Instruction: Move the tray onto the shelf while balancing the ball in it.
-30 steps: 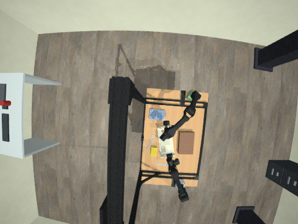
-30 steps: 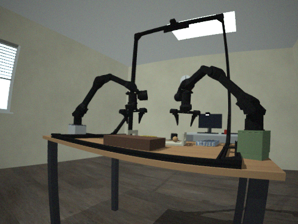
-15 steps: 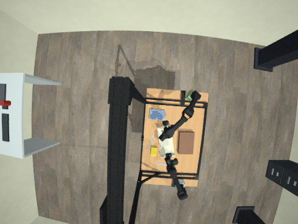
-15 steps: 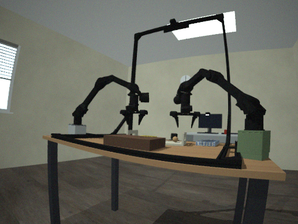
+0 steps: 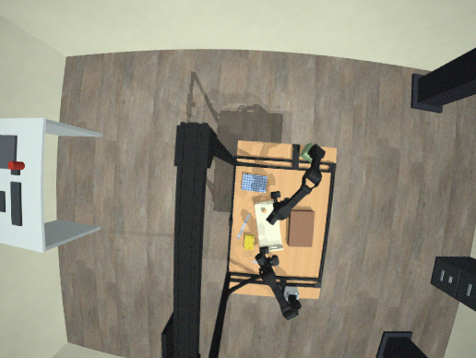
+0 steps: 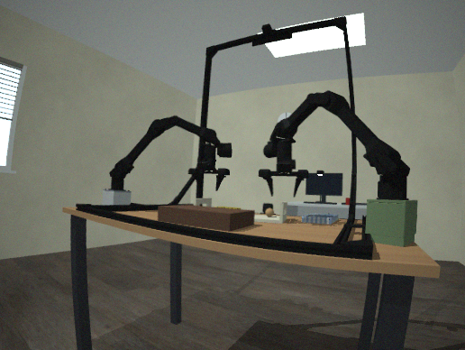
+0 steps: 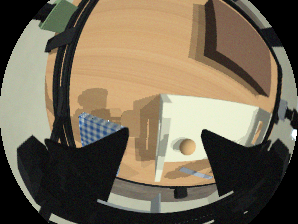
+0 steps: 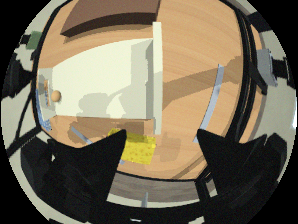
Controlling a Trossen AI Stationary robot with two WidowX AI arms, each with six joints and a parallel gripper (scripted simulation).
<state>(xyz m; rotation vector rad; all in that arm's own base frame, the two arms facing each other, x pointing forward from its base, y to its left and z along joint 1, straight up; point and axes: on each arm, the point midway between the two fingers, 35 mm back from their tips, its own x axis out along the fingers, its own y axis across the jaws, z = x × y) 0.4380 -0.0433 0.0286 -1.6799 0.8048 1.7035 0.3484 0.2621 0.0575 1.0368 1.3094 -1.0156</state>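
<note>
Now: left hand 60 mm past the orange ball, 80 mm to the left of it and 100 mm above it. The rest, counted from my left hand: white tray (20 mm behind, 180 mm to the right, 100 mm below); then shelf (230 mm ahead, 180 mm to the right, 90 mm below).
</note>
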